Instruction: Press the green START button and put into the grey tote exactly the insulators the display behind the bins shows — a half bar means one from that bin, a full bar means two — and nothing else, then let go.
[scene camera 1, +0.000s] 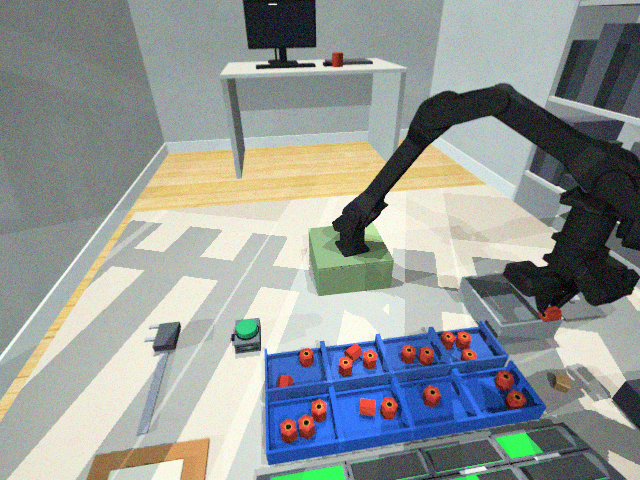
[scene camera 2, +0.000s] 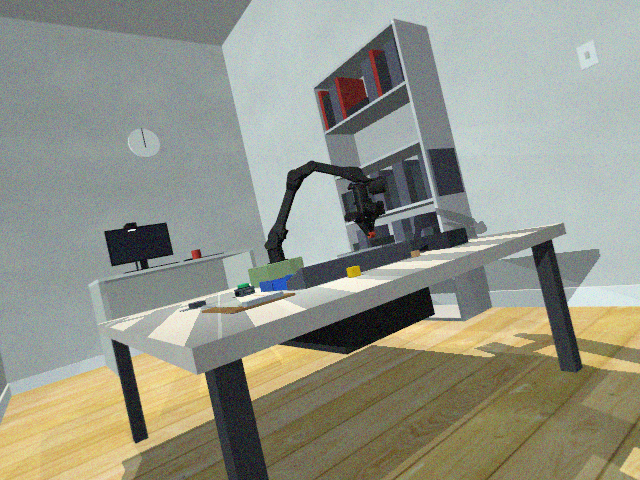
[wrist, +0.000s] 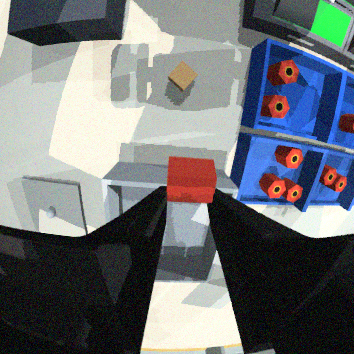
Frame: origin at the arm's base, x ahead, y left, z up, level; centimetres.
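Seen in the pictures: gripper, fingertip midpoint: (scene camera 1: 546, 310) (scene camera 2: 369, 235) (wrist: 187, 194); arm's base, origin of the base link: (scene camera 1: 351, 247) (scene camera 2: 277, 262).
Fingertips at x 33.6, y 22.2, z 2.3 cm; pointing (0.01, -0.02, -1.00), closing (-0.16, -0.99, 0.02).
Observation:
Offsets run from my fingertips to a thing's top centre. "spot": to the spot under its first point.
My gripper (scene camera 1: 549, 308) (scene camera 2: 370, 231) (wrist: 187, 194) is shut on a red insulator {dx +0.8, dy -0.2, dz +1.2 cm} (scene camera 1: 551, 314) (scene camera 2: 371, 235) (wrist: 191, 179), held above the display-side wall of the grey tote {dx -9.1, dy +2.6, dz -5.3 cm} (scene camera 1: 519, 330) (wrist: 142, 173). Fingers and arm hide part of the tote's inside; no insulator shows in the visible part. The blue bins (scene camera 1: 361, 444) (scene camera 2: 273, 284) (wrist: 257, 85) hold red insulators, with one in the third bin of the display-side row. The display (scene camera 1: 385, 467) (scene camera 2: 351, 264) shows green bars but is cut off in scene camera 1. The green START button {dx -21.9, dy -50.1, dz -6.6 cm} (scene camera 1: 247, 328) (scene camera 2: 242, 285) stands left of the bins.
A tan block {dx +7.9, dy -1.1, dz -8.7 cm} (scene camera 1: 561, 382) (scene camera 2: 415, 253) (wrist: 182, 76) lies beside the bins. A dark box {spot: dx +14.6, dy +4.3, dz -7.7 cm} (scene camera 1: 629, 400) (wrist: 67, 20) is farther out. A grey plate {dx -6.4, dy +19.3, dz -9.9 cm} (wrist: 55, 202) lies near the tote. A caliper {dx -20.8, dy -68.3, dz -8.7 cm} (scene camera 1: 166, 335), a wooden frame {spot: dx -2.3, dy -61.7, dz -10.1 cm} (scene camera 1: 193, 457) and a yellow block {dx +22.0, dy -43.2, dz -7.9 cm} (scene camera 2: 353, 271) are also on the table.

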